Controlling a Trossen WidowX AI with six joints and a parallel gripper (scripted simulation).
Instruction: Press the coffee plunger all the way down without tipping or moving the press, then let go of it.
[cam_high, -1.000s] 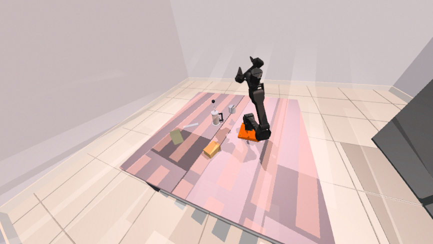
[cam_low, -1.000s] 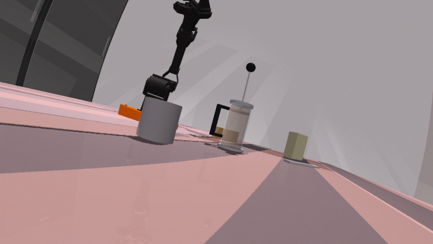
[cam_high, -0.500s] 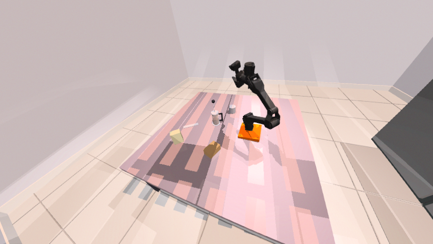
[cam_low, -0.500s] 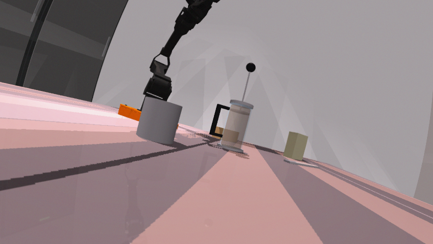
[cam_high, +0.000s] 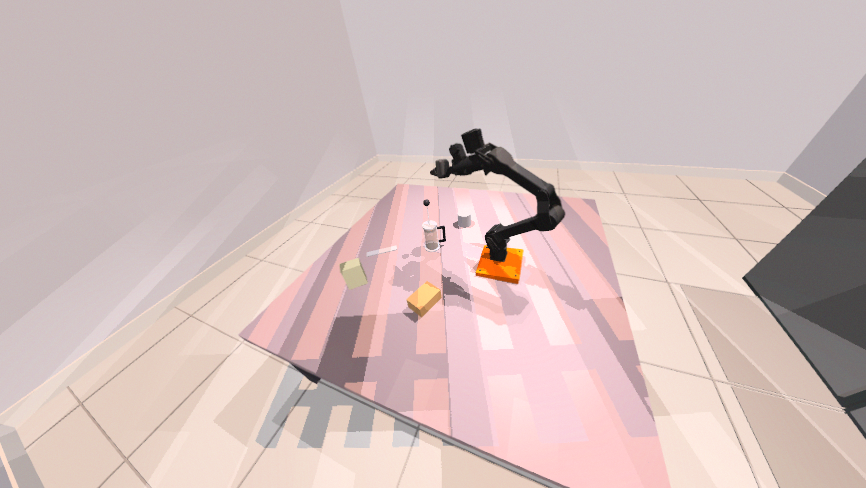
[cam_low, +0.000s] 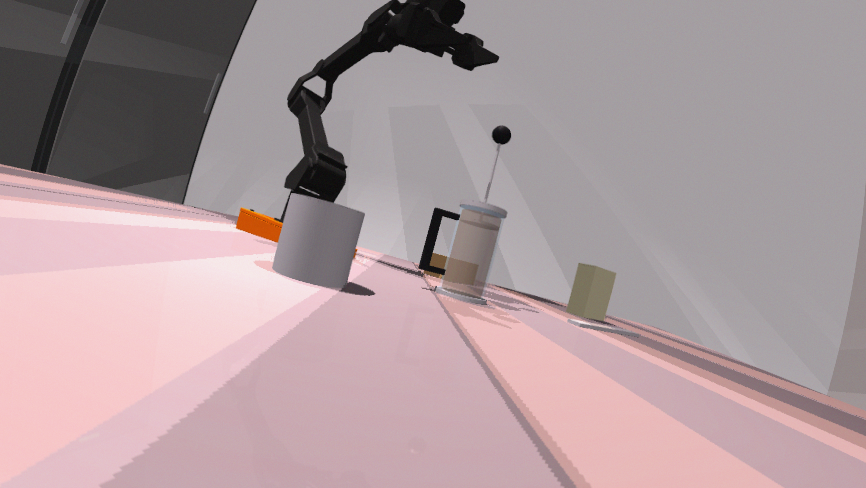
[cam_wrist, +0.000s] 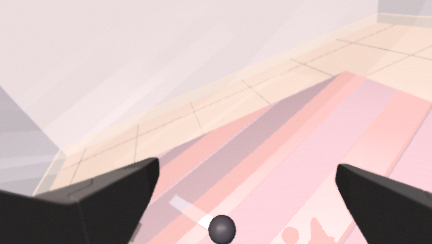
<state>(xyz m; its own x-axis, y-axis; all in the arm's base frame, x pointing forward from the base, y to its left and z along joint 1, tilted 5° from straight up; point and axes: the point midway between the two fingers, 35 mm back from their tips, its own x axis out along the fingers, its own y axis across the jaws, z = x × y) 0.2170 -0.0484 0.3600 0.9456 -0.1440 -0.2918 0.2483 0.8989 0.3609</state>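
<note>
Now: the glass coffee press 30 mm ahead of my gripper tip, 30 mm to the left of it and 250 mm below it. Also, from my gripper tip: thin white strip: 270 mm ahead, 150 mm to the left, 360 mm below; then pale yellow block: 250 mm ahead, 360 mm to the left, 310 mm below.
</note>
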